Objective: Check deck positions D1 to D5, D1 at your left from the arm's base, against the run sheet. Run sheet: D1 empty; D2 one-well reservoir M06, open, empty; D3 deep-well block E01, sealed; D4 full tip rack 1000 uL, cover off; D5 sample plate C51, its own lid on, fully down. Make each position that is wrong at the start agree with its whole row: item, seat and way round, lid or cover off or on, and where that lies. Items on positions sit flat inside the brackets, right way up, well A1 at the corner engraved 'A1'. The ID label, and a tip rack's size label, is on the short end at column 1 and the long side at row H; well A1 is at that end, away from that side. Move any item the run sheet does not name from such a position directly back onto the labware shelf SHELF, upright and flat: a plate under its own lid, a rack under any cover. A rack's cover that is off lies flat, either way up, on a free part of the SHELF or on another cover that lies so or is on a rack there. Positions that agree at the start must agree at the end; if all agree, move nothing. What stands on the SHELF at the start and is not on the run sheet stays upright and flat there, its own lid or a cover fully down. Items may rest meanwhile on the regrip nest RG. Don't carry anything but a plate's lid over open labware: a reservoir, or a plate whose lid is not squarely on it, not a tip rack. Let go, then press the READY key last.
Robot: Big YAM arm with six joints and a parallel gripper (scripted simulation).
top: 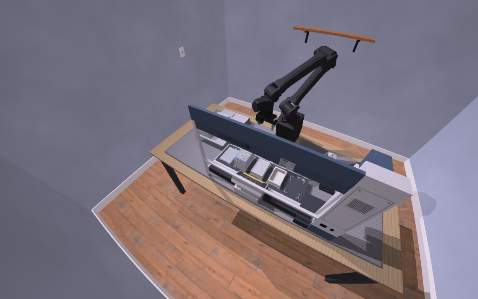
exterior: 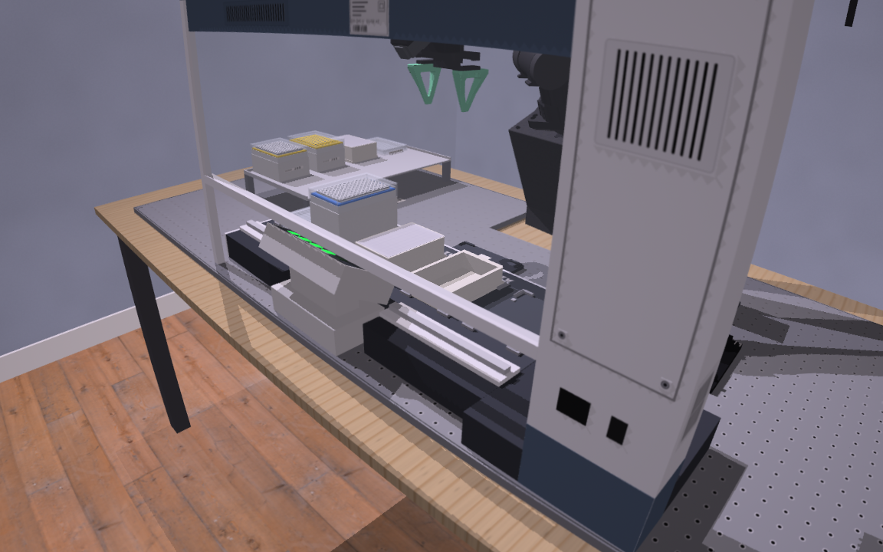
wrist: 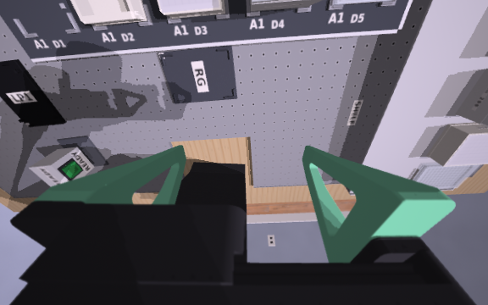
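Now: the blue tip rack 150 mm ahead of my hand, 90 mm to the right of it and 170 mm below it. The rest, counted from my hand: labware shelf (170 mm behind, 400 mm to the right, 220 mm below); regrip nest RG (20 mm ahead, 90 mm to the left, 280 mm below); top beam (370 mm ahead, 40 mm to the left, 230 mm above).
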